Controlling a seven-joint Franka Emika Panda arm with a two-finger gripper.
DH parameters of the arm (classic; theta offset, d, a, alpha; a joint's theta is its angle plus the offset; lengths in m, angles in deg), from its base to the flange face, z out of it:
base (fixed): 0 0 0 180
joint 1: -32.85 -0.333 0 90
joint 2: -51.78 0 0 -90
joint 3: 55.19 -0.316 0.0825 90
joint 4: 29.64 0 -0.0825 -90
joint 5: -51.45 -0.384 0 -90
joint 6: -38.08 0 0.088 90
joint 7: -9.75 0.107 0 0
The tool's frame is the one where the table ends.
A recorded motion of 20 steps. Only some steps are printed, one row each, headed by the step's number.
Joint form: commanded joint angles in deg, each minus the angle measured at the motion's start. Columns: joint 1, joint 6, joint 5, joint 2, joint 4, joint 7, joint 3.
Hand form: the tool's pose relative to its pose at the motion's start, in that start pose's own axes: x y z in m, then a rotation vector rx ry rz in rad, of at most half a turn. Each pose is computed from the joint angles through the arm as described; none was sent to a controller.
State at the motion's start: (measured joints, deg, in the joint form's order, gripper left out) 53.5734 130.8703 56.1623 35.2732 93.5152 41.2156 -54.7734
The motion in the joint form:
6: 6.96 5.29 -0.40 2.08 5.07 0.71 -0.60
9: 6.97 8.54 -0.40 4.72 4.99 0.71 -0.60
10: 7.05 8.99 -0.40 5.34 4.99 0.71 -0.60
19: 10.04 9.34 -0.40 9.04 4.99 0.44 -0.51
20: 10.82 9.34 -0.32 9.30 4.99 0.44 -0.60
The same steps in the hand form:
6: 0.0304 0.0320 0.0531 0.0073 -0.0519 0.1114
9: 0.0443 0.0235 0.0664 0.0139 -0.0416 0.1084
10: 0.0472 0.0224 0.0704 0.0129 -0.0445 0.1089
19: 0.0670 0.0371 0.1002 -0.0030 -0.1072 0.1498
20: 0.0697 0.0419 0.1029 -0.0039 -0.1130 0.1606

